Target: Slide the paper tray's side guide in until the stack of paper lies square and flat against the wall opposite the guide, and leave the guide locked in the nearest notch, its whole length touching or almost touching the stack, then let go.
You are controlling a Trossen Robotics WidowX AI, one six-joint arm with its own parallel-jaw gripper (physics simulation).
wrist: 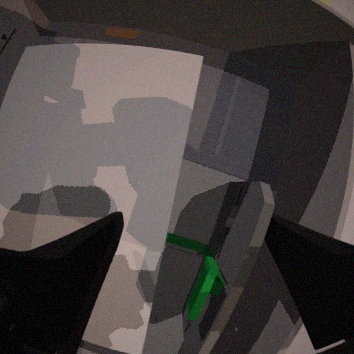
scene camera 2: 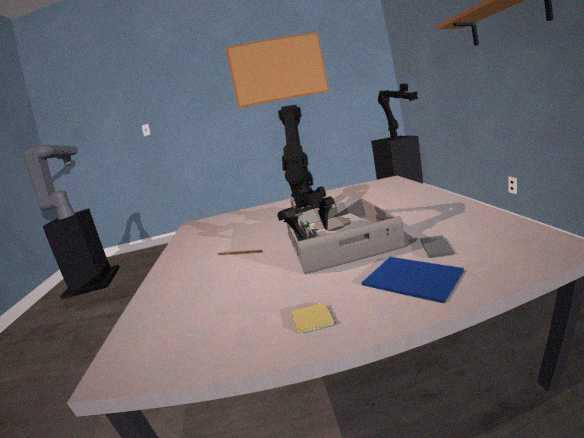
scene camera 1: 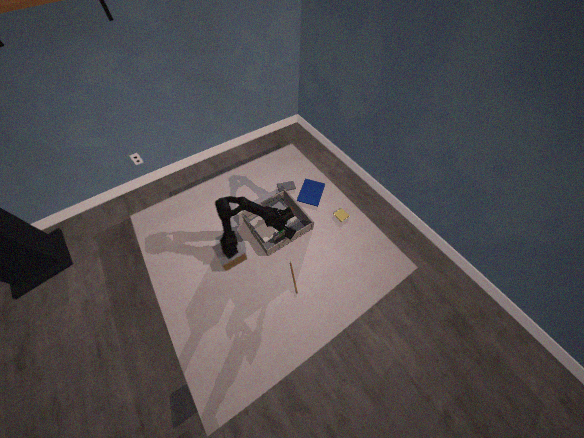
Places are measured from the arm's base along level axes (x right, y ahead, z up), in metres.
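Pixels of known places: gripper, fingertip midpoint: (wrist: 192,219) (scene camera 2: 314,233) (scene camera 1: 283,230); arm's base at its link origin: (scene camera 1: 230,251).
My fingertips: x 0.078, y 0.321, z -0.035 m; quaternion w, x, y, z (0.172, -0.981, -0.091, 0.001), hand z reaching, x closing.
Observation:
For each thing: its top centre in the pictures, then the offset to it from my fingertips.
- grey paper tray at its top centre: (wrist: 20,165) (scene camera 2: 335,214) (scene camera 1: 277,216) dx -0.077, dy +0.015, dz +0.048 m
- pale paper stack at its top centre: (wrist: 53,191) (scene camera 2: 342,227) (scene camera 1: 272,220) dx -0.101, dy -0.004, dz -0.007 m
- dark side guide at its top centre: (wrist: 216,298) (scene camera 2: 305,222) (scene camera 1: 281,231) dx +0.014, dy -0.029, dz +0.033 m
- green bar at its top centre: (wrist: 184,242) dx +0.003, dy -0.028, dz -0.034 m
- blue book at its top centre: (scene camera 2: 413,275) (scene camera 1: 311,191) dx -0.119, dy +0.361, dz -0.040 m
- yellow pad at its top centre: (scene camera 2: 311,315) (scene camera 1: 341,214) dx +0.148, dy +0.369, dz -0.037 m
- small grey block at its top centre: (scene camera 2: 436,244) (scene camera 1: 286,185) dx -0.274, dy +0.265, dz -0.038 m
- brown stick at its top centre: (scene camera 2: 239,251) (scene camera 1: 293,277) dx +0.243, dy -0.142, dz -0.041 m
The grey paper tray (scene camera 1: 306,231) (scene camera 2: 320,256) stands on the table. The pale paper stack (wrist: 140,75) lies inside it, at the left in the wrist view. The dark side guide (wrist: 240,235) stands upright right of the stack, with a strip of tray floor showing between them. Its green lever (wrist: 204,287) (scene camera 2: 307,225) is on the side facing the stack, and a green bar (wrist: 186,242) runs to the stack's edge. My gripper (wrist: 192,219) (scene camera 2: 314,231) is open and reaches down into the tray, one finger over the paper, the other close outside the guide. Contact cannot be told.
A blue book (scene camera 1: 311,192) (scene camera 2: 414,279), a yellow pad (scene camera 1: 341,215) (scene camera 2: 313,317) and a small grey block (scene camera 1: 286,186) (scene camera 2: 437,246) lie around the tray. A brown stick (scene camera 1: 293,278) (scene camera 2: 240,252) lies beside it. The tray's walls stand around my fingers.

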